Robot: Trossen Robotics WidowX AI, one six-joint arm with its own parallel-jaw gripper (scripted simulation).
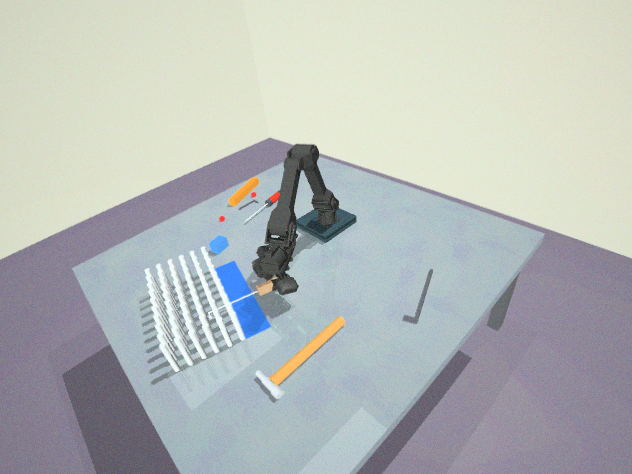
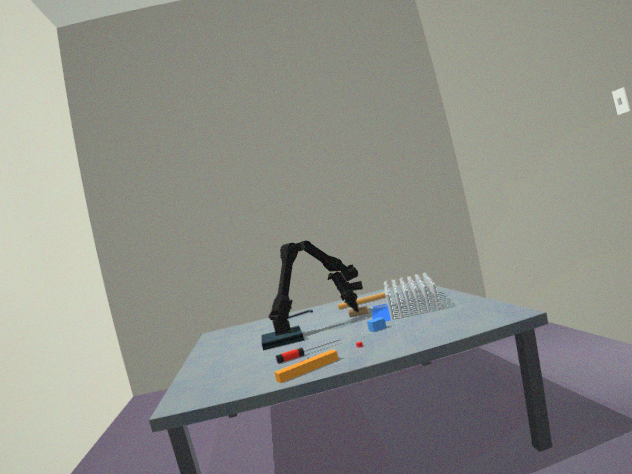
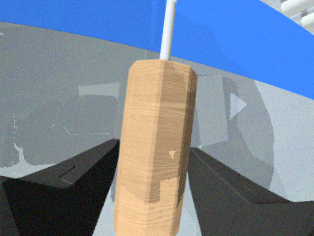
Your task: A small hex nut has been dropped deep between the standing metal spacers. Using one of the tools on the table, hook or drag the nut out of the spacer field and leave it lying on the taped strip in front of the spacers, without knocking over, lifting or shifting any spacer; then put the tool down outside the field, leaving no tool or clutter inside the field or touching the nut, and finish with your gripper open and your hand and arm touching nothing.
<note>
In view: my gripper [image 1: 270, 285], an orange bar [image 2: 283, 375], a hammer [image 1: 271, 383] and a blue taped strip [image 1: 252, 319].
My gripper also shows in image 3 [image 3: 154, 150]. The blue taped strip shows as well in image 3 [image 3: 263, 47]. Image 3 misses the orange bar: it is out of frame. Image 3 does not show the hammer: it is out of frame.
</note>
